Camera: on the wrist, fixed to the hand. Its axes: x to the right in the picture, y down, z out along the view.
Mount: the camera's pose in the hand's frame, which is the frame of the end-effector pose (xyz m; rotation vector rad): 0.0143 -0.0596 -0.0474 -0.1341 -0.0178 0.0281
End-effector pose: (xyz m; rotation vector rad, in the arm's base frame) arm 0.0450 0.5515 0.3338 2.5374 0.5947 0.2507
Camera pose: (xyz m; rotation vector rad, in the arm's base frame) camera 0.0225 0.6250 0.3436 2.4176 0.5180 0.2686
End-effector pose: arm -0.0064 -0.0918 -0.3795 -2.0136 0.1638 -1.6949
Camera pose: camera -0.0615 -0.0597 -0.3355 -2.1119 0.3057 -1.6883
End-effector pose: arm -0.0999 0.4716 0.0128 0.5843 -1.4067 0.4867
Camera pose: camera -0.0242 0.4558 0.0185 0.4620 -1.4539 0.4068
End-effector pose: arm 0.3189 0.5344 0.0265 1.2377 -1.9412 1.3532
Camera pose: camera 0.3582 0.5651 0.0858 1.1666 -2.0329 1.2075
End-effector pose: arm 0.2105 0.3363 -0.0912 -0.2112 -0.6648 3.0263
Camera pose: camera 0.2033 0.4110 -0.1106 0.1988 0.8721 -3.0069
